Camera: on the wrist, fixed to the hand. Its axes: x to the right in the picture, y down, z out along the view.
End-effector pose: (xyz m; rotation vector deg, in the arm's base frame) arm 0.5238 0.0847 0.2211 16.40 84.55 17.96
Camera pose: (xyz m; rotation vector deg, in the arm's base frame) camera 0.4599 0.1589 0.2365 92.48 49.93 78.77
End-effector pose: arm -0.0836 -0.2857 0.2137 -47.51 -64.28 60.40
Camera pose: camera -0.0405 -0.2540 0.1303 -87.55 -10.73 140.82
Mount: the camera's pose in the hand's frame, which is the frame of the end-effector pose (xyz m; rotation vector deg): 0.0093 0.0765 -0.0623 11.88 -5.90 92.08
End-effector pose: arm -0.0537 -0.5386 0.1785 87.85 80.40 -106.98
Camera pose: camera 0.0350 -0.5180 0.1394 96.11 -15.73 -53.85
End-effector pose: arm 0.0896 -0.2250 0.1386 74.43 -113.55 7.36
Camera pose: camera 0.0577 -0.1667 0.2121 -28.11 -150.67 58.31
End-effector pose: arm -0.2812 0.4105 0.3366 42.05 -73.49 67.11
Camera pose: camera -0.3334 0.4930 0.3193 18.05 104.63 -143.76
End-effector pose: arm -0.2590 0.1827 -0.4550 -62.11 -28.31 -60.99
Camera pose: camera -0.1971 0.1285 -0.5102 -54.29 14.48 25.91
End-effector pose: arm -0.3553 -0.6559 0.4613 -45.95 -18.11 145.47
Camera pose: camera -0.3524 -0.7130 0.3803 30.60 -28.62 -114.77
